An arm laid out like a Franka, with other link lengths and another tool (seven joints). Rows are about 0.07 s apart.
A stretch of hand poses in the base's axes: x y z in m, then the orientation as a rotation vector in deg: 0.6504, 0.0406, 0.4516, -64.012, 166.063, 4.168; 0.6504, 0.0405, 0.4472, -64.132, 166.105, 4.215; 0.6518, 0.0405, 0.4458, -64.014, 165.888, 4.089; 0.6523, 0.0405, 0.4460, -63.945, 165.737, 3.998; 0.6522, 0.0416, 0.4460, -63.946, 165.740, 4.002; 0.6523, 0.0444, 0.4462, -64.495, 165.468, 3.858; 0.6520, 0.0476, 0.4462, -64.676, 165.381, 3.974; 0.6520, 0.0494, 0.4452, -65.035, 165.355, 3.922; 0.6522, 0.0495, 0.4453, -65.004, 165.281, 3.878; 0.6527, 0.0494, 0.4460, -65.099, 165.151, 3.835; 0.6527, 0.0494, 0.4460, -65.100, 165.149, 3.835; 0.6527, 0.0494, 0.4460, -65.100, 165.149, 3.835; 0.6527, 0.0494, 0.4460, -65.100, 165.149, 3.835; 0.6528, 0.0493, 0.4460, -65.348, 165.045, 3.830; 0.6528, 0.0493, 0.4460, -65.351, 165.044, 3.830; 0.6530, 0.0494, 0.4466, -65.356, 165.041, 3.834; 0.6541, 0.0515, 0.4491, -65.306, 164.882, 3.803; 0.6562, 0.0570, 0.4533, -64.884, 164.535, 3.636; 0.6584, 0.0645, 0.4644, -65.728, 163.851, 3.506; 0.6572, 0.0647, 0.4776, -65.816, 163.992, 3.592; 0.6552, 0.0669, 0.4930, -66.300, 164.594, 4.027; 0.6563, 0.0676, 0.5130, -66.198, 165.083, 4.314
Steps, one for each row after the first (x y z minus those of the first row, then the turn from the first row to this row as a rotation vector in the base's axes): 0.0000, -0.0001, -0.0044, -0.003, 0.087, 0.065; 0.0014, -0.0001, -0.0058, 0.014, -0.172, 0.037; 0.0019, -0.0001, -0.0056, 0.022, -0.348, 0.026; 0.0018, 0.0010, -0.0056, 0.023, -0.344, 0.026; 0.0019, 0.0038, -0.0054, -0.045, -0.443, 0.416; 0.0016, 0.0070, -0.0054, 0.028, -0.431, 0.546; 0.0016, 0.0088, -0.0064, -0.044, -0.352, 0.770; 0.0018, 0.0089, -0.0063, -0.040, -0.437, 0.766; 0.0023, 0.0088, -0.0056, -0.034, -0.530, 0.851; 0.0023, 0.0088, -0.0056, -0.034, -0.532, 0.852; 0.0023, 0.0088, -0.0056, -0.034, -0.532, 0.852; 0.0023, 0.0088, -0.0056, -0.034, -0.532, 0.852; 0.0024, 0.0087, -0.0056, -0.036, -0.543, 1.026; 0.0024, 0.0087, -0.0056, -0.036, -0.543, 1.028; 0.0026, 0.0088, -0.0050, -0.033, -0.543, 1.031; 0.0037, 0.0109, -0.0025, 0.010, -0.705, 1.035; 0.0058, 0.0164, 0.0017, 0.090, -1.186, 0.851; 0.0080, 0.0239, 0.0128, 0.127, -1.538, 1.513; 0.0068, 0.0241, 0.0260, 0.118, -1.365, 1.537; 0.0048, 0.0263, 0.0414, 0.101, -0.573, 1.705; 0.0059, 0.0270, 0.0614, 0.117, -0.110, 1.539
